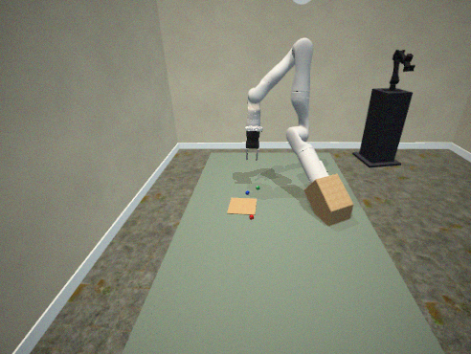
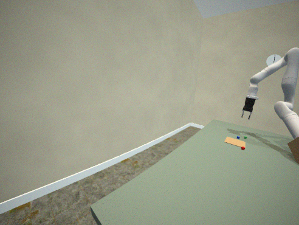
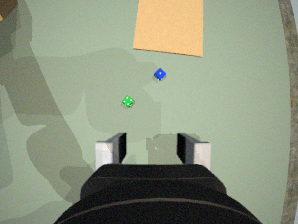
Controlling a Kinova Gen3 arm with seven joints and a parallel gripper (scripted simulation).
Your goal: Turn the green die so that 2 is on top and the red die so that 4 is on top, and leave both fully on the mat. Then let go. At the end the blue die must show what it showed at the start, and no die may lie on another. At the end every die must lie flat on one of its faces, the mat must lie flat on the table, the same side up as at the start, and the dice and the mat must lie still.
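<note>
Right now my hand is 20 mm past the green die, 60 mm to the right of it and 170 mm above it. From my hand the other things lie so: red die 50 mm ahead, 330 mm to the left, 170 mm below; tan mat 80 mm ahead, 220 mm to the left, 180 mm below; blue die 40 mm ahead, 110 mm to the left, 170 mm below.
</note>
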